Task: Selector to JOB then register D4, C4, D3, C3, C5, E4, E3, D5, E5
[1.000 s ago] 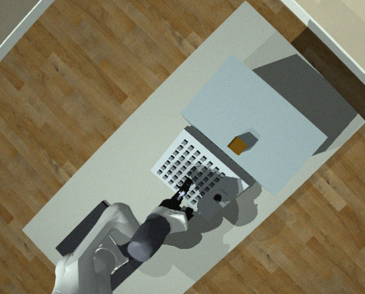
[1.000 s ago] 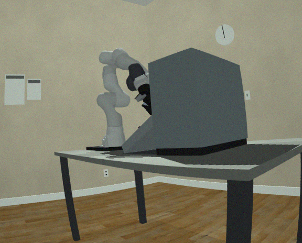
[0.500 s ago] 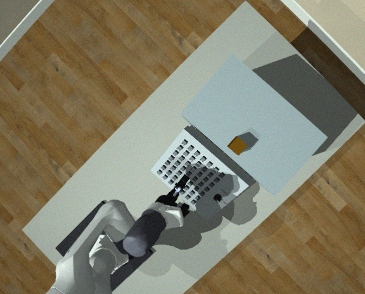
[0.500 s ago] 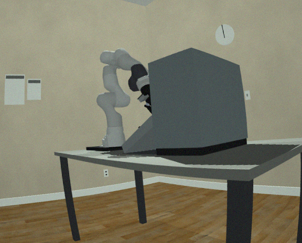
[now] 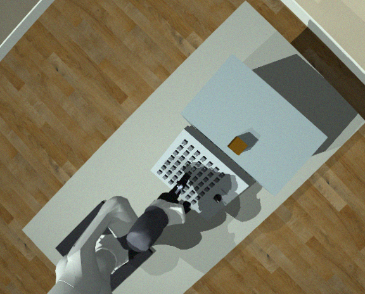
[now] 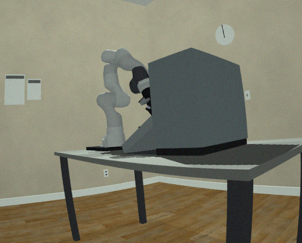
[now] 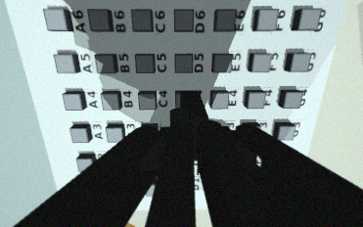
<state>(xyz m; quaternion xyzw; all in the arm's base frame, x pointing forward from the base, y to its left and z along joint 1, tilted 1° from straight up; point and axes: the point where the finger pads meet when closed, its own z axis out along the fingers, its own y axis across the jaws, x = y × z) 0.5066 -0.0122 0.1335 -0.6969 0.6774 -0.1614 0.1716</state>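
Right now my hand is 4 cm above the key D4 and 2 cm short of it. From my hand the other things lie so: D5 key: 4 cm below, 3 cm to the right, 3 cm ahead; then E3 key: 5 cm below, 3 cm to the left, 1 cm behind; then key C5: 6 cm ahead, 3 cm to the right, 2 cm below.
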